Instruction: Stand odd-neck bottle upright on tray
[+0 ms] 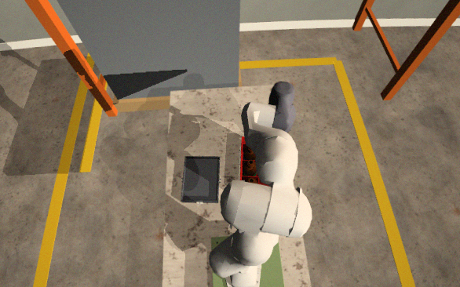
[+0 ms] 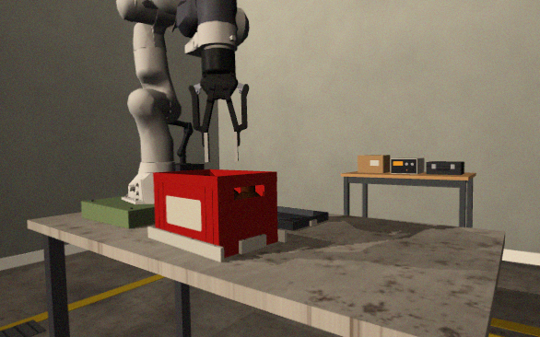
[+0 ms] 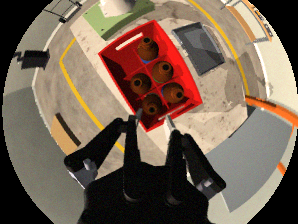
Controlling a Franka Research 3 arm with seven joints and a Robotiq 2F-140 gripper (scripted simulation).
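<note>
My hand is 15 cm above the red crate, 9 cm past it and 5 cm to the right of it. Also, from my hand: dark tray 35 cm to the left, 22 cm below, 10 cm behind; brown bottle 15 cm below, 9 cm behind, 1 cm to the left.
</note>
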